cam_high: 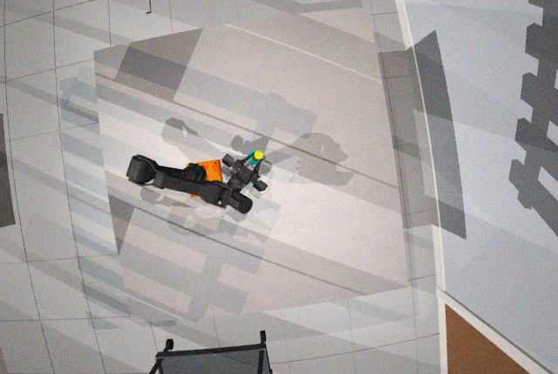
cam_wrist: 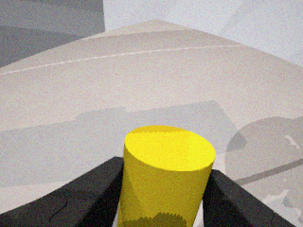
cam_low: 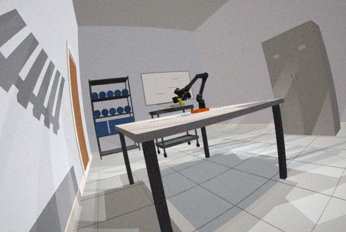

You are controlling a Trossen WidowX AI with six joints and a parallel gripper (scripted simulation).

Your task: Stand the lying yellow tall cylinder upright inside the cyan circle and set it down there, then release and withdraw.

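My gripper tip is now 30 mm past the cyan circle and 150 mm above it. Round my gripper tip: yellow tall cylinder: 10 mm behind, 20 mm below.
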